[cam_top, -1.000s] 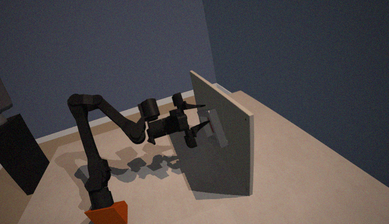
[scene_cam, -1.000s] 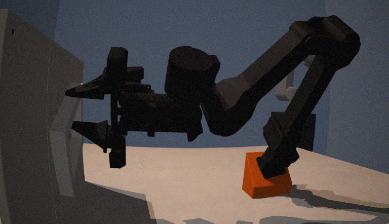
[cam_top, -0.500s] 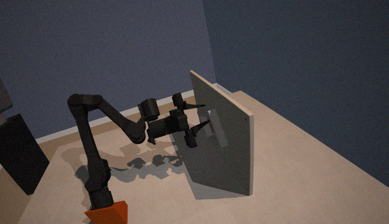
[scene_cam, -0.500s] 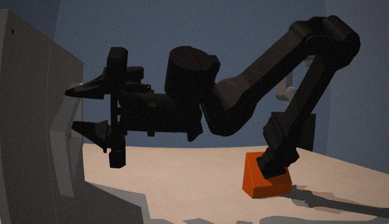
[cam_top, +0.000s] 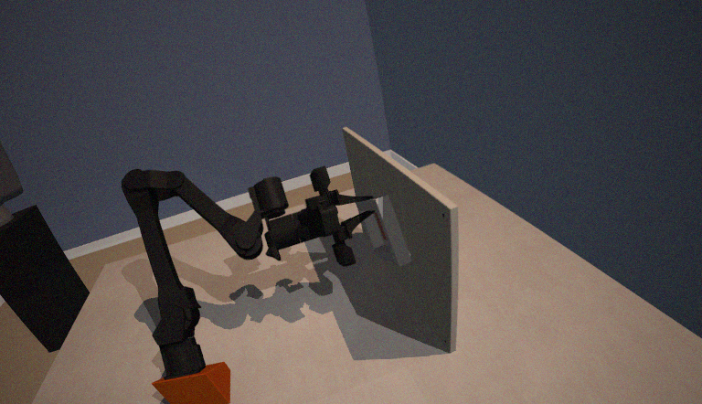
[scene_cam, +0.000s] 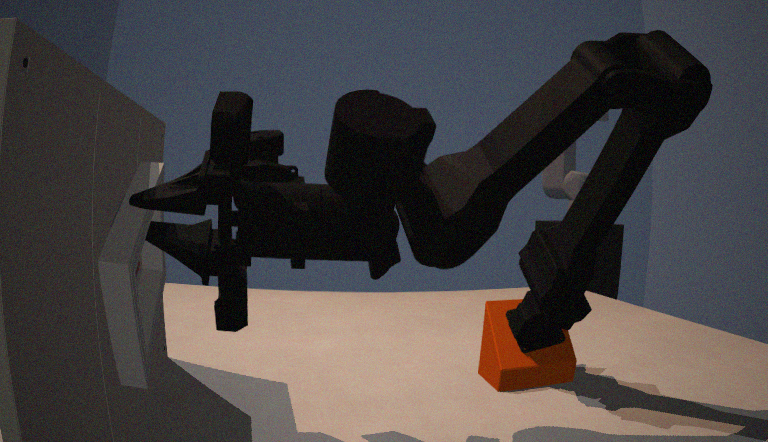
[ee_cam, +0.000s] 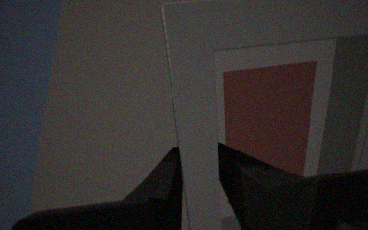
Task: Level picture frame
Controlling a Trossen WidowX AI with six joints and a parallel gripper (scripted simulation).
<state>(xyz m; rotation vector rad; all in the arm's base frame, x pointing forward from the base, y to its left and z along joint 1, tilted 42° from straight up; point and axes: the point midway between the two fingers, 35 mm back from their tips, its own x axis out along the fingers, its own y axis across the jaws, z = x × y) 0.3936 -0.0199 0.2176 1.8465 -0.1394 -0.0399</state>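
Now: the picture frame 10 mm ahead of my gripper tip, 20 mm to the right of it and 50 mm below it. The rest, counted from my gripper tip: grey wall panel (20 mm ahead, 20 mm to the right, 50 mm below).
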